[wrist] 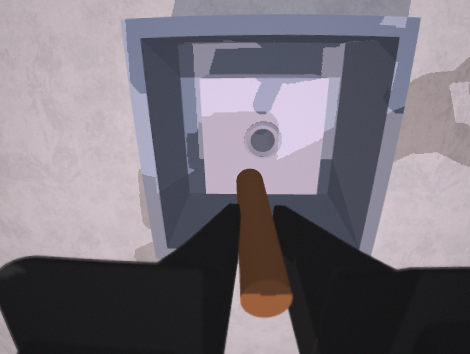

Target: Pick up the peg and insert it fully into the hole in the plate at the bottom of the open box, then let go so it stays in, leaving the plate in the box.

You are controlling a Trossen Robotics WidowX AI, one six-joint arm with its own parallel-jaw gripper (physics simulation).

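Places are measured from the arm's base along level axes (x down, y back, z left), in millimetres.
Pixels of known places: gripper, between the fingertips: (pixel 255 215).
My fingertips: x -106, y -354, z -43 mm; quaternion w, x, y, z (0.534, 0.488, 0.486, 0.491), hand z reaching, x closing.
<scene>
Behind a point stands the place of what it marks.
My gripper (pixel 255 215) {z -43, x -106, y -354 mm} is shut on a brown round peg (pixel 257 235) {z -48, x -126, y -355 mm}, with one black finger on each side of it. The peg's far end points toward the lower part of the box and appears a little below and left of the hole in this view. The open blue-grey box (pixel 270 26) {z -116, x -37, y -353 mm} lies beyond the fingers. A pale square plate (pixel 225 165) {z -20, x 3, y -372 mm} lies at the bottom of the box. Its round hole (pixel 262 140), with a raised-looking ring around it, is uncovered. The fingers hide part of the box's near wall.
The box's side walls stand left and right of the plate, and its near wall runs behind the fingers. The light mottled table top (pixel 65 150) {z 3, x 60, y -543 mm} surrounds the box. Shadows fall on the plate, in the box and on the table to the right.
</scene>
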